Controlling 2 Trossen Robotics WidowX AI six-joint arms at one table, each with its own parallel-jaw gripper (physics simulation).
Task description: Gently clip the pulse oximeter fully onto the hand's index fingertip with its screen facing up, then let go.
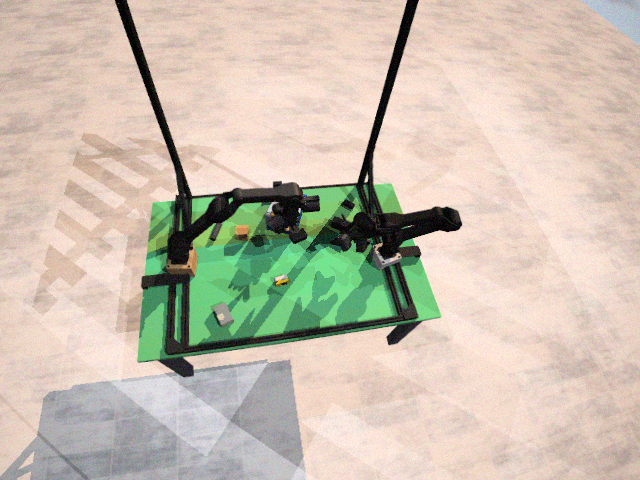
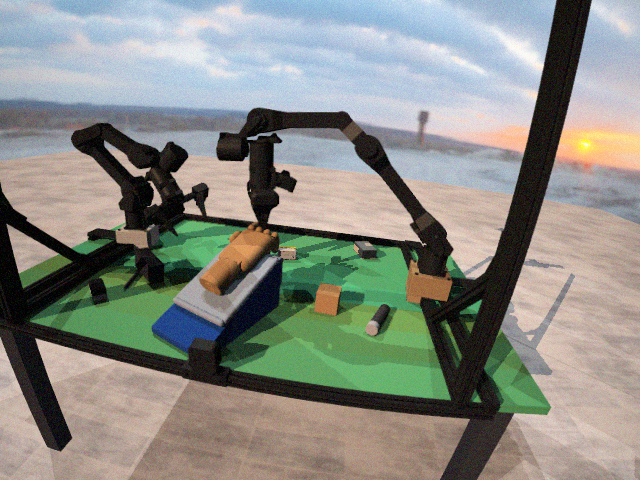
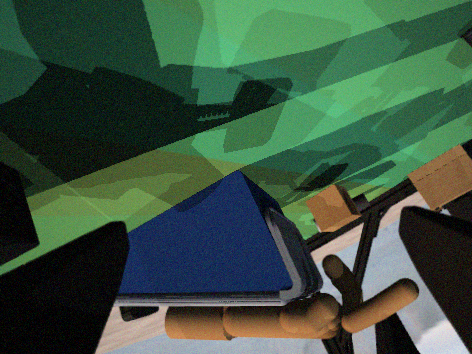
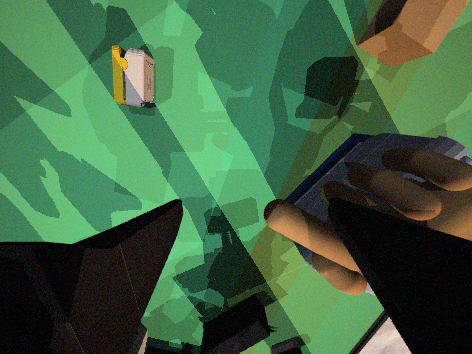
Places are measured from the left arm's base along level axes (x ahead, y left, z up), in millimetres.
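Pixels of known places: left gripper, fingertip midpoint: (image 1: pixel 335 238) (image 2: pixel 192 227) (image 3: pixel 264 227) (image 4: pixel 166 337); right gripper, fingertip midpoint: (image 1: pixel 287 233) (image 2: pixel 261 224) (image 3: pixel 418 276) (image 4: pixel 255 205); left arm's base, link origin: (image 1: pixel 387 251) (image 2: pixel 137 226); right arm's base, link origin: (image 1: pixel 180 257) (image 2: pixel 430 270) (image 3: pixel 459 198).
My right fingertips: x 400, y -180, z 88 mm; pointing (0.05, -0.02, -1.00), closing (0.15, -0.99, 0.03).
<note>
For each thing: its middle in the pictures, then the offset to it from my right fingertips. Level surfaces: height alone.
- pulse oximeter, body centre: (image 4: pixel 134 79) (image 2: pixel 287 252) (image 1: pixel 281 280) dx +75, dy +135, dz -131 mm
- orange cube, body centre: (image 3: pixel 333 208) (image 4: pixel 407 23) (image 2: pixel 328 299) (image 1: pixel 242 232) dx +164, dy -144, dz -122 mm
- dark cylinder, body centre: (image 3: pixel 341 213) (image 2: pixel 378 318) (image 1: pixel 216 230) dx +270, dy -204, dz -134 mm
- grey block, body centre: (image 2: pixel 364 249) (image 1: pixel 223 314) dx +336, dy +196, dz -132 mm
- table, surface height: dz -146 mm
The pulse oximeter (image 1: pixel 281 280) (image 2: pixel 288 252) (image 4: pixel 134 77), yellow and white, lies on its side on the green table, apart from the hand and from both grippers. The tan hand (image 2: pixel 239 259) (image 3: pixel 256 321) (image 4: pixel 306 232) rests on a grey pad on a blue block (image 2: pixel 223 314) (image 3: pixel 210 242). My right gripper (image 1: pixel 286 220) (image 2: pixel 263 220) (image 4: pixel 255 205) is open and empty, pointing down just over the fingertips. My left gripper (image 1: pixel 341 228) (image 3: pixel 264 227) is open and empty, held off to the side of the blue block.
An orange cube (image 1: pixel 242 231) (image 2: pixel 328 299) (image 3: pixel 331 212), a dark cylinder (image 1: pixel 215 231) (image 2: pixel 377 320) and a grey block (image 1: pixel 222 314) (image 2: pixel 366 249) lie on the table (image 1: pixel 347 305). A black frame (image 1: pixel 294 334) runs round the table, with tall posts at the back.
</note>
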